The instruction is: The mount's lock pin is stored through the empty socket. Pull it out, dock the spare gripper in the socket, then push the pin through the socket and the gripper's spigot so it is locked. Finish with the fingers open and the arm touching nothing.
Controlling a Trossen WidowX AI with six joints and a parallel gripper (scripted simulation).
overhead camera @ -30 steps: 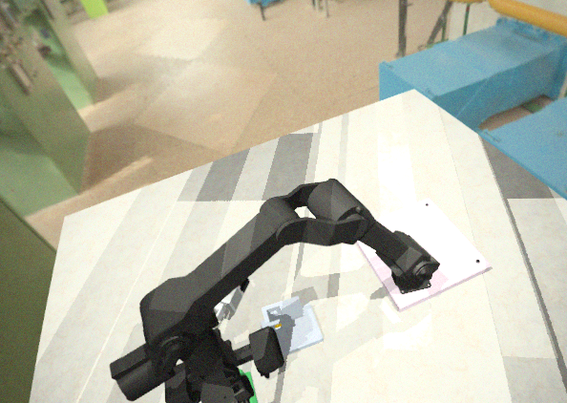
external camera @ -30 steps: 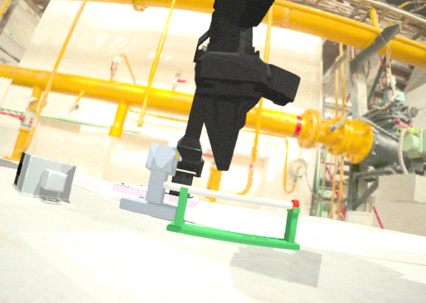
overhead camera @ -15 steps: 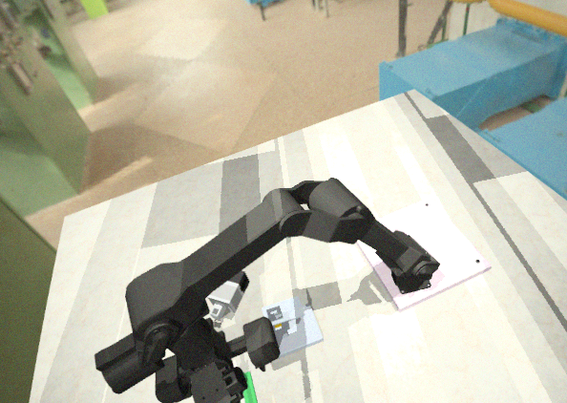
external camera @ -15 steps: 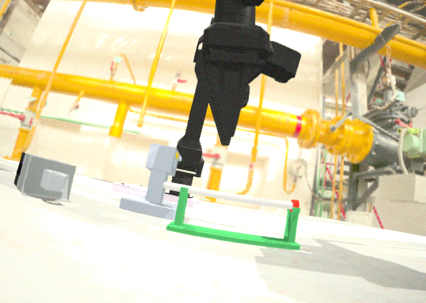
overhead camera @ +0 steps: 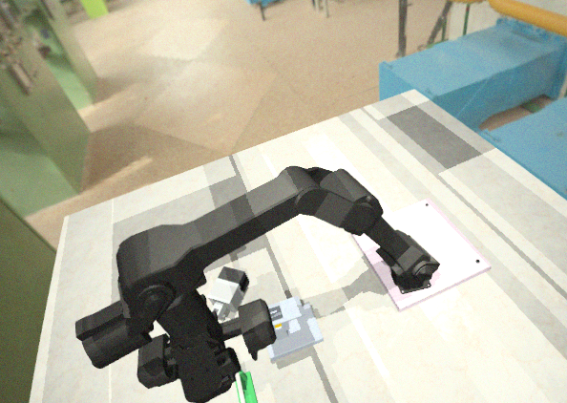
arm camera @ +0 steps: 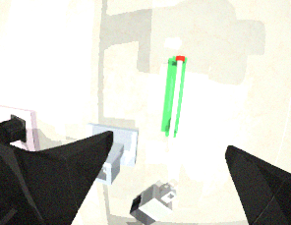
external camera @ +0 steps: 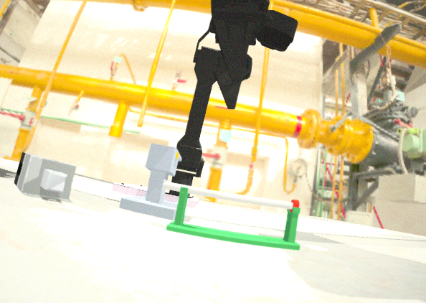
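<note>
Right now the spare gripper is 21 cm to the right of my gripper tip, 14 cm below it and 4 cm ahead of it. The rest, counted from my gripper tip: green cradle: 14 cm below, 3 cm to the left, 1 cm ahead; grey mount: 11 cm below, 10 cm to the right, 8 cm behind.
</note>
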